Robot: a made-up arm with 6 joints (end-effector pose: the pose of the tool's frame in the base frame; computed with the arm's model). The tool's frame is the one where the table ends.
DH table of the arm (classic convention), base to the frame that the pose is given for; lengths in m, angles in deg. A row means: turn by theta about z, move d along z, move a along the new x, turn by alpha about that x. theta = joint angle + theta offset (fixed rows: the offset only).
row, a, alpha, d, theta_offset
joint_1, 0, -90, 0.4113, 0
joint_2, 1.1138, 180, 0, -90
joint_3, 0, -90, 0, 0
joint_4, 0, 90, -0.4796, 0
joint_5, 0, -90, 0.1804, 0
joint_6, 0, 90, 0, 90
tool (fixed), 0, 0, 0, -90
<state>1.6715 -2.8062 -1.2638 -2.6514 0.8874 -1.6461</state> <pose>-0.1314 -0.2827 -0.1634 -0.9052 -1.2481 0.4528</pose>
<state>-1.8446 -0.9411 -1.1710 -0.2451 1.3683 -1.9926</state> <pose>-0.0487 0.4740 0.9153 0.3823 -1.9312 -0.1481</pose>
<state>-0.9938 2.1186 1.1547 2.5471 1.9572 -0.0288</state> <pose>0.8384 -1.0142 -0.5051 -0.3348 -0.1397 1.6011</pose>
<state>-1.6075 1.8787 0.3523 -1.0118 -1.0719 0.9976</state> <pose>-0.1297 -0.9258 -0.4122 1.8697 0.7960 -0.2343</pose>
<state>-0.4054 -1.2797 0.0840 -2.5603 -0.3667 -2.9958</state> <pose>-0.7413 0.4822 1.1799 -1.0284 -1.5216 -0.7263</pose>
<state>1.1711 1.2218 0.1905 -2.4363 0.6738 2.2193</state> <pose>0.3376 1.1521 0.3206 -0.8575 1.1753 0.3809</pose>
